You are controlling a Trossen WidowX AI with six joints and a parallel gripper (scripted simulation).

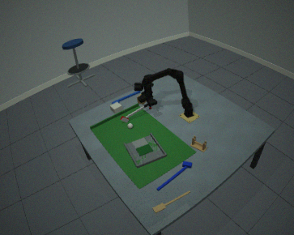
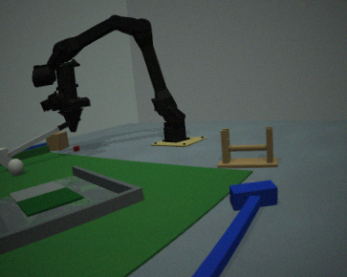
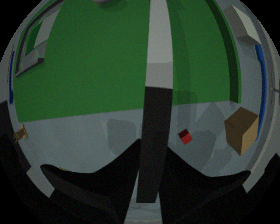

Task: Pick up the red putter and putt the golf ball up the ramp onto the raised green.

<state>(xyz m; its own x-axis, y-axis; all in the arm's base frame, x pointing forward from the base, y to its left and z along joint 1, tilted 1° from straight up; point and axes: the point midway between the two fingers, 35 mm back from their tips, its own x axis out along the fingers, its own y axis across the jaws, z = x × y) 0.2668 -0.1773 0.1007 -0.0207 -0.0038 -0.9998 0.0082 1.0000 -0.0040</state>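
My gripper tip is 60 mm to the left of the small red cube, 60 mm above it and 30 mm past it. From my gripper tip the other things lie so: white golf ball 210 mm ahead, 90 mm to the left, 50 mm below; then tan cube 190 mm to the right, 40 mm below, 10 mm behind; then white block 240 mm ahead, 210 mm to the right, 50 mm below.
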